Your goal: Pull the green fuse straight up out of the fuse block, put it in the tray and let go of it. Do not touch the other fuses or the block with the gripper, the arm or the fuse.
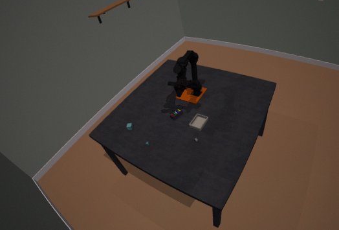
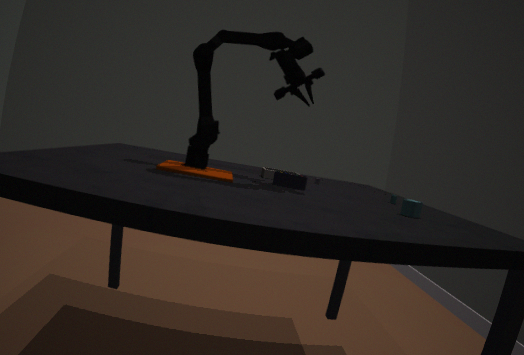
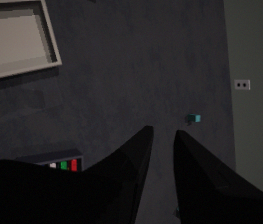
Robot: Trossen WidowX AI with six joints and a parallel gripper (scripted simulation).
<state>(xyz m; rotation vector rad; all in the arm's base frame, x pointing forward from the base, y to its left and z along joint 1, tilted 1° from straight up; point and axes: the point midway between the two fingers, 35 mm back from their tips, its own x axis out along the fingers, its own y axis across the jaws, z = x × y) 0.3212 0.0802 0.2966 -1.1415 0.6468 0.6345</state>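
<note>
My gripper tip is 250 mm above the green fuse, 110 mm to the left of it and 30 mm past it. Also, from my gripper tip: white fuse: 250 mm below, 110 mm to the right, 50 mm behind; red fuse: 250 mm below, 120 mm to the right, 10 mm behind; blue fuse: 250 mm below, 100 mm to the right, 60 mm behind.
</note>
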